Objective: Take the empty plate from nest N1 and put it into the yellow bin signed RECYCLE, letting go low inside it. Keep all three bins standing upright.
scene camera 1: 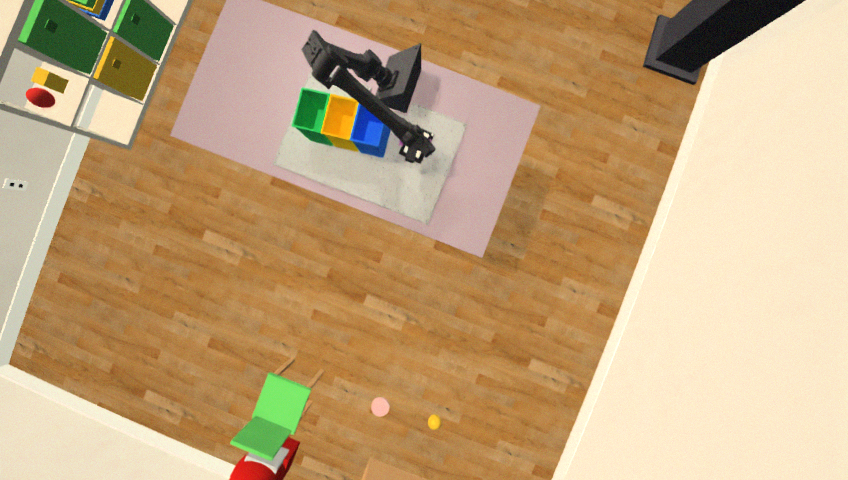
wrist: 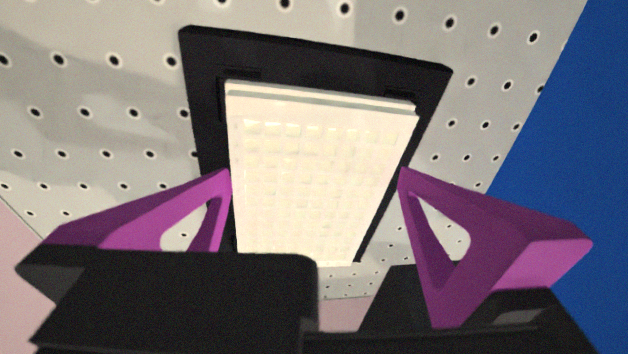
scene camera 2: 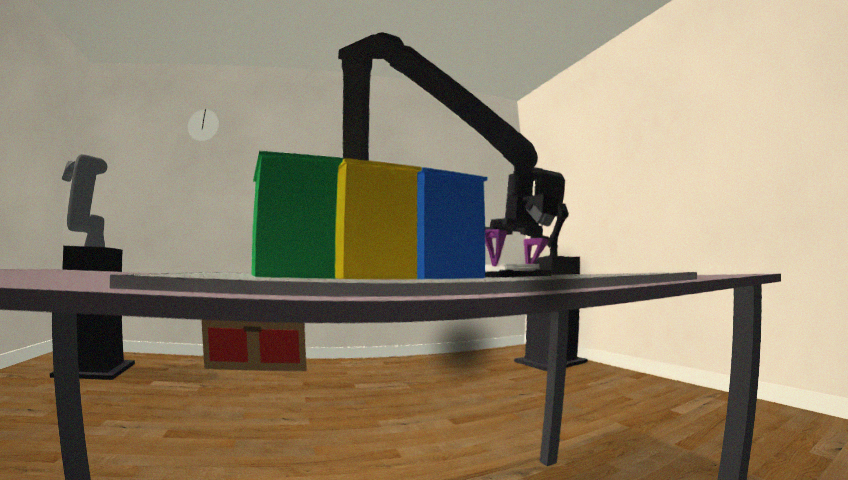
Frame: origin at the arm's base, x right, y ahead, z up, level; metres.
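Seen in the pictures: gripper, between the fingertips: (wrist: 314, 176) (scene camera 2: 512, 268); arm's base, origin of its link: (scene camera 1: 389, 82).
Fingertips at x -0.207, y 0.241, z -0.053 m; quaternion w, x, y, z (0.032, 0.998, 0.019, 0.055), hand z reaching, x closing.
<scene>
Offsets run from my fingertips to a thing's top centre. Level surfaces: height alone.
A white plate {dx -0.004, dy -0.017, dz +0.009 m} (wrist: 300, 215) (scene camera 2: 517, 267) with a grid of wells lies in a black nest {dx -0.004, dy -0.017, dz -0.002 m} (wrist: 310, 55). No nest label is readable. My gripper (wrist: 314, 176) (scene camera 2: 513, 259) is open, with one purple fingertip beside each long side of the plate. The yellow bin {dx +0.331, dy +0.032, dz +0.163 m} (scene camera 1: 340, 115) (scene camera 2: 377, 220) stands upright between the green bin {dx +0.463, dy +0.042, dz +0.163 m} (scene camera 1: 310, 110) (scene camera 2: 297, 217) and the blue bin {dx +0.199, dy +0.021, dz +0.163 m} (scene camera 1: 371, 133) (scene camera 2: 452, 226) (wrist: 575, 150), which also stand upright. No RECYCLE sign is readable. In the overhead view the arm hides the plate and the nest.
The bins and nest stand on a grey perforated board {dz -0.017 m} (scene camera 1: 380, 184) (wrist: 100, 85) on a pink table {dz -0.030 m} (scene camera 1: 226, 89). The blue bin is the nearest bin to my gripper. My forearm (scene camera 1: 374, 110) passes over the blue bin. Another arm (scene camera 2: 83, 196) stands on a black pedestal in the background.
</scene>
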